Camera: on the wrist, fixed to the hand. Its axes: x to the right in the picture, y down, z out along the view.
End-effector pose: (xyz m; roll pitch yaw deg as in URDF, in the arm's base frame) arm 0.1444 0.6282 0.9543 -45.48 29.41 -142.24
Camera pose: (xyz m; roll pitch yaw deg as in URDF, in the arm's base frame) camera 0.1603 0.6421 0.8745 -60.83 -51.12 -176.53
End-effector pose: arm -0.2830 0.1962 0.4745 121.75 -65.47 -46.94
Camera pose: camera -0.3116 0.2544 0.5257 93.23 20.30 -38.44
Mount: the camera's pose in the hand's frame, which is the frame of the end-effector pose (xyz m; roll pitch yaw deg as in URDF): 0.0208 0.0561 -0.0569 -2.05 -23.70 -85.65
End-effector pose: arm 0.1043 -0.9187 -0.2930 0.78 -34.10 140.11
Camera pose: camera 0.0305 -0.9311 -0.3278 34.85 -21.19 40.18
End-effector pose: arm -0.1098 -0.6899 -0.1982 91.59 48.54 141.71
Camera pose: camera -0.1888 -0.6980 -0.1756 -70.78 41.58 -8.07
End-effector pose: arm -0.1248 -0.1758 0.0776 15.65 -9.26 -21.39
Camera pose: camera -0.0744 -0.1210 0.0418 8.48 -8.63 -108.73
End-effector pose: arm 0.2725 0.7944 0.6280 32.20 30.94 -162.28
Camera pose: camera 0.2881 0.7177 0.6016 -31.02 9.28 106.81
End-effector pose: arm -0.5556 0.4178 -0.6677 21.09 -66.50 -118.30
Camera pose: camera -0.5097 0.3494 -0.6617 66.14 -4.72 150.84
